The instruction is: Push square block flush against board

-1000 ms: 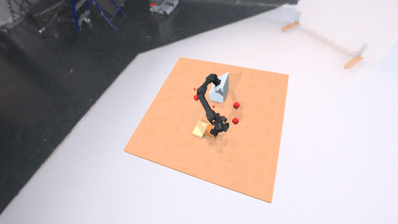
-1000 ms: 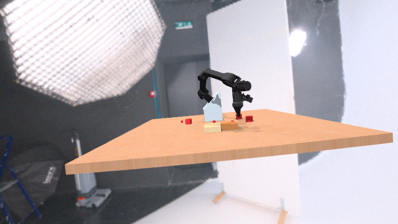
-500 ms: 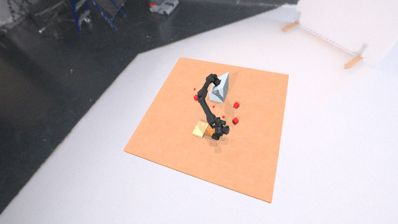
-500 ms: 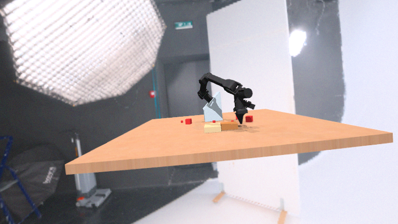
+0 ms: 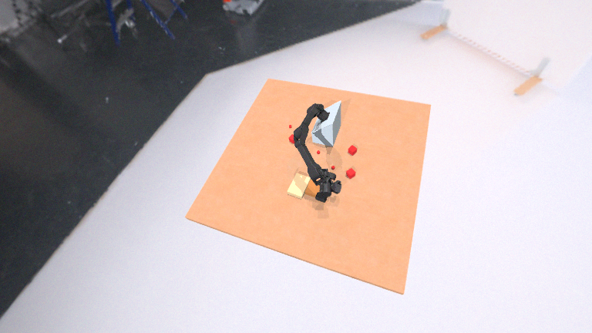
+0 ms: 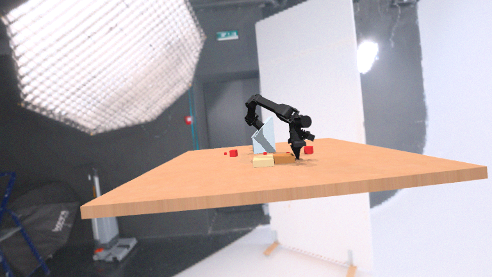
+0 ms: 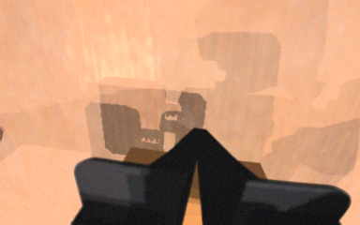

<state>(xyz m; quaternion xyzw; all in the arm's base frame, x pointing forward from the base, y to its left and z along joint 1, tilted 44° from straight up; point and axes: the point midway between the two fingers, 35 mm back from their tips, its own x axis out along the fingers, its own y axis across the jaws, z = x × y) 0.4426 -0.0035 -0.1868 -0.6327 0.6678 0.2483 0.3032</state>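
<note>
The square block is 1 cm behind my gripper tip, 7 cm to the right of it and 1 cm above it. Round my gripper tip: board: 17 cm to the right, 1 cm above.
</note>
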